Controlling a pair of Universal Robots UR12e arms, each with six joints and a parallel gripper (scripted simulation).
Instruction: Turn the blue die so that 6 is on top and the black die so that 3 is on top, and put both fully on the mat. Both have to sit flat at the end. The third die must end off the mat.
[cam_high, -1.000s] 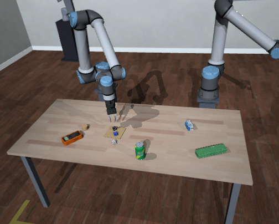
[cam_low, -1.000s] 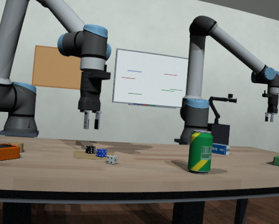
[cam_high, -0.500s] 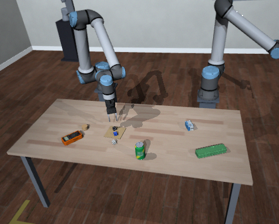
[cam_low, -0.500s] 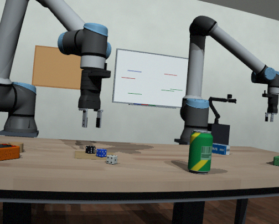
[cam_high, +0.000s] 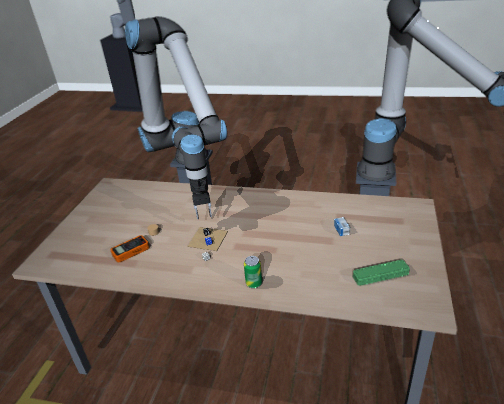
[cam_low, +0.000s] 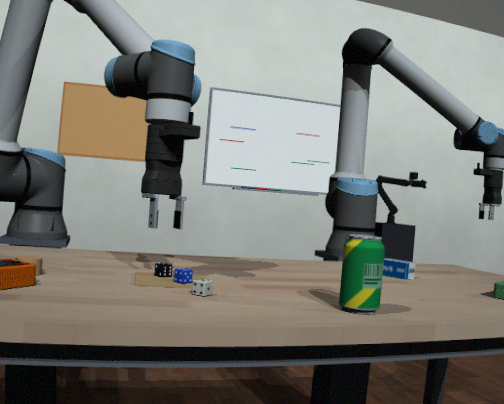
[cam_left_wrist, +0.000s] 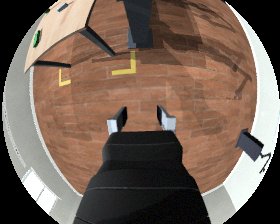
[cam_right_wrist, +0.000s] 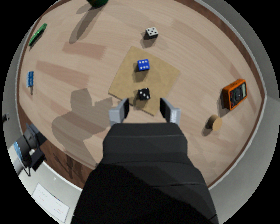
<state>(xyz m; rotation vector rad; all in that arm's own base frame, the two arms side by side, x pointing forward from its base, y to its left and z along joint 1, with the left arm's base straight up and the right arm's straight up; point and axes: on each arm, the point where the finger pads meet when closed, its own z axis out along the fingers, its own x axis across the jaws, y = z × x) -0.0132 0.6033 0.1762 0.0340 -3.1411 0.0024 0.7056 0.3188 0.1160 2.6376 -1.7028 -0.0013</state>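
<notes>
Now: right hand 100 mm above the black die. Also, from my right hand: white die: 160 mm ahead, 60 mm to the left, 100 mm below; then blue die: 70 mm ahead, 30 mm to the left, 100 mm below; then tan mat: 30 mm ahead, 20 mm to the left, 110 mm below.
</notes>
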